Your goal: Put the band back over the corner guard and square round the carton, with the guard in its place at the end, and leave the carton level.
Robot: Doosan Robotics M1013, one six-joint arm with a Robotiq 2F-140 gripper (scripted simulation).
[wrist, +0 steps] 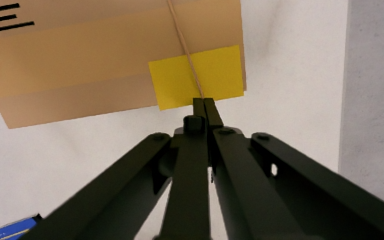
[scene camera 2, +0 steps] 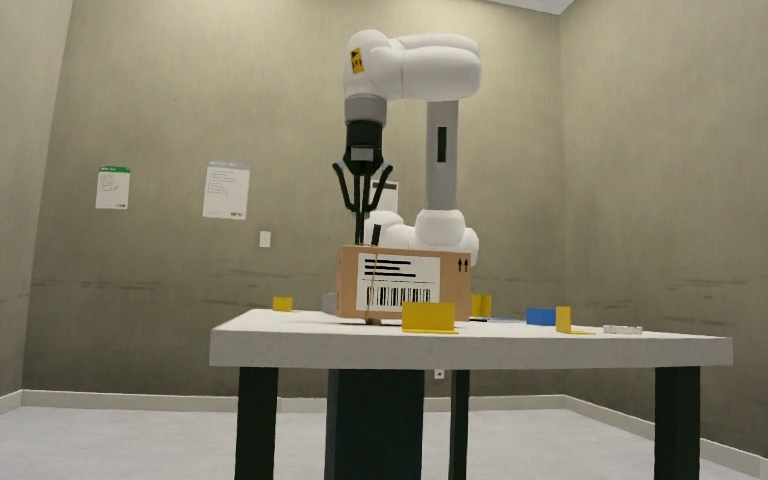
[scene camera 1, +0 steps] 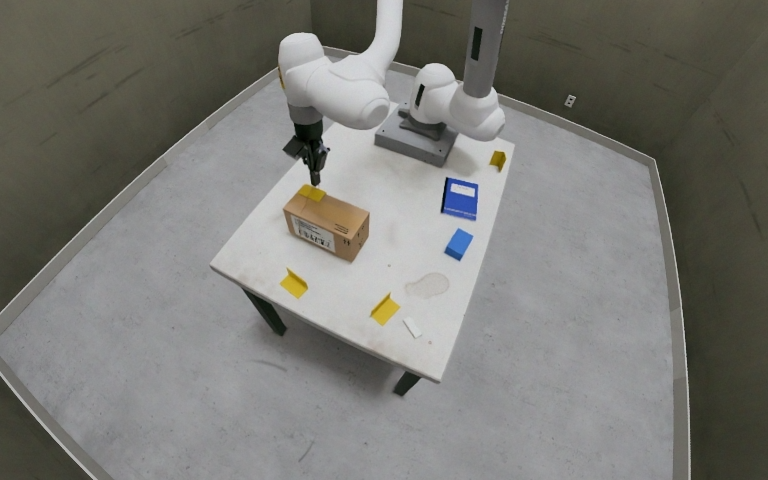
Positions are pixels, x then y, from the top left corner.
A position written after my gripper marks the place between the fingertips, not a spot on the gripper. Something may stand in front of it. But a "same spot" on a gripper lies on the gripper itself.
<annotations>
My gripper shows in the wrist view, in scene camera 2 and in scene camera 1 (pixel 316 183). A brown carton shows in the wrist view (pixel 66 66), in scene camera 2 and in scene camera 1. The same spot on the brown carton: (scene camera 2: pixel 410 275) is (scene camera 1: pixel 318 233). The same spot on my gripper: (wrist: pixel 306 192) is (scene camera 2: pixel 346 188).
</annotations>
